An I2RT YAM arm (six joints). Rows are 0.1 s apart.
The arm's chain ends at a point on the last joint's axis. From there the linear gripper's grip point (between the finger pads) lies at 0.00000 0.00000 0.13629 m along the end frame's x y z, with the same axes.
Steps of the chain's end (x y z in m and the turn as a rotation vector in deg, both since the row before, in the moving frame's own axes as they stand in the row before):
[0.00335 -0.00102 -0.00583 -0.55 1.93 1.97]
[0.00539 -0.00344 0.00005 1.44 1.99 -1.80]
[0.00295 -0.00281 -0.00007 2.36 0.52 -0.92]
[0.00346 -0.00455 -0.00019 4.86 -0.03 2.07]
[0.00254 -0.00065 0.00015 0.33 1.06 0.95]
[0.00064 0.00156 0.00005 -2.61 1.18 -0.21]
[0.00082 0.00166 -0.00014 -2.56 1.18 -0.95]
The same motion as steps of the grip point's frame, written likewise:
[0.00792 0.00037 -0.00591 -0.55 1.93 1.97]
[0.01007 -0.00694 -0.00008 1.44 1.99 -1.80]
[0.00414 -0.00843 -0.00019 2.36 0.52 -0.92]
[0.00360 -0.01610 -0.00068 4.86 -0.03 2.07]
[0.00507 -0.00141 0.00012 0.33 1.06 0.95]
[0.00346 0.00776 -0.00012 -2.61 1.18 -0.21]
[0.00368 0.00772 -0.00030 -2.56 1.18 -0.95]

